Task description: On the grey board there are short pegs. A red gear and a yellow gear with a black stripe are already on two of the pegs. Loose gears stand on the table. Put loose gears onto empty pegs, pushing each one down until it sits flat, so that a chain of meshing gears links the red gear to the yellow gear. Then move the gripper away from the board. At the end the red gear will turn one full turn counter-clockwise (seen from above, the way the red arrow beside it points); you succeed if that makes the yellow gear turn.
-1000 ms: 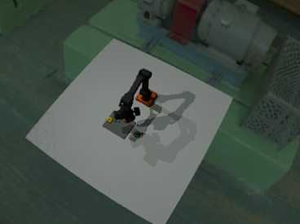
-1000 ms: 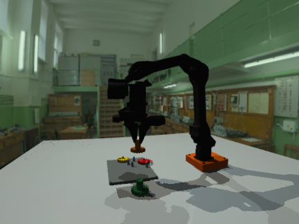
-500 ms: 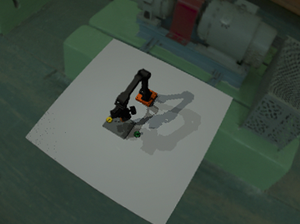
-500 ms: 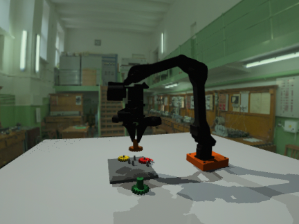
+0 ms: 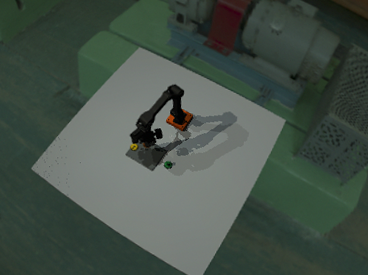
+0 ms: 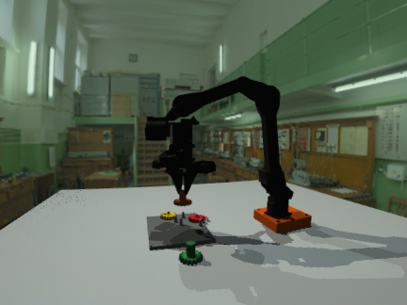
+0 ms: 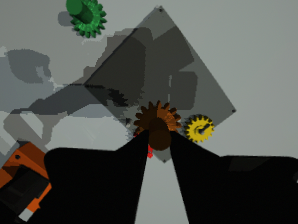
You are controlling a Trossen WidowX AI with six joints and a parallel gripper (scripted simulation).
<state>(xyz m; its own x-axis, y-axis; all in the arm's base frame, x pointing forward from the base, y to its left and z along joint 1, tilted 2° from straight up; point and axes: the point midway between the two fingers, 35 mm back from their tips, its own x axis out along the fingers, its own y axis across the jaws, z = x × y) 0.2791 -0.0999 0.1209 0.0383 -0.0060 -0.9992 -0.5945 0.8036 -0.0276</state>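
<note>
The yellow gear lies 2 cm ahead of my gripper tip, 9 cm to the right of it and 9 cm below it. Round my gripper tip: orange gear (1 cm below); green gear (4 cm ahead, 16 cm to the left, 9 cm below); red gear (6 cm behind, 3 cm to the right, 9 cm below).
</note>
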